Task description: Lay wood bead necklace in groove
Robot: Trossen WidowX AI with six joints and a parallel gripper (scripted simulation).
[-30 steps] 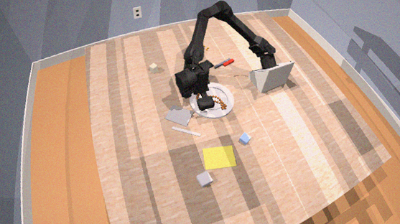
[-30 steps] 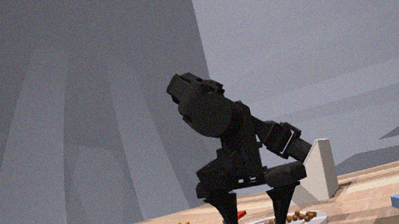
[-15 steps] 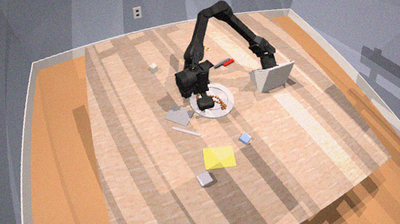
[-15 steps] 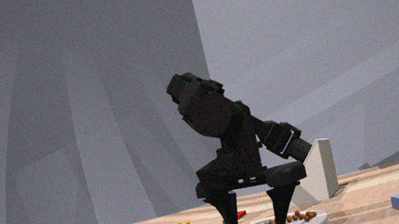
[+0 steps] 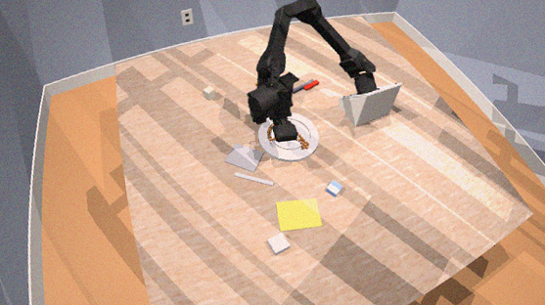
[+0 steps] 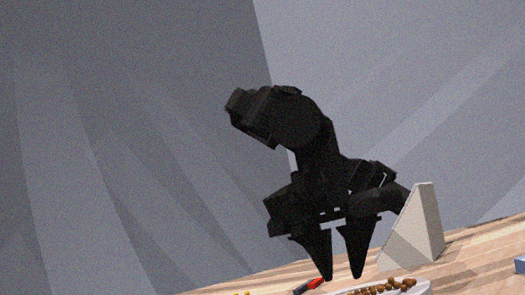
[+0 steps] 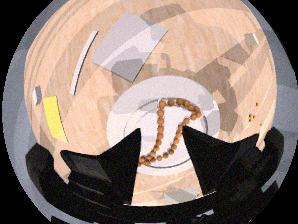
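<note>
The grey sheet lies 12 cm ahead of my gripper tip, 5 cm below it and 2 cm to the left of it. Also, from my gripper tip: yellow sheet 26 cm to the left, 5 cm below, 5 cm ahead; then blue block 23 cm to the left, 8 cm behind, 4 cm below; then stick 12 cm ahead, 10 cm to the left, 5 cm below.
</note>
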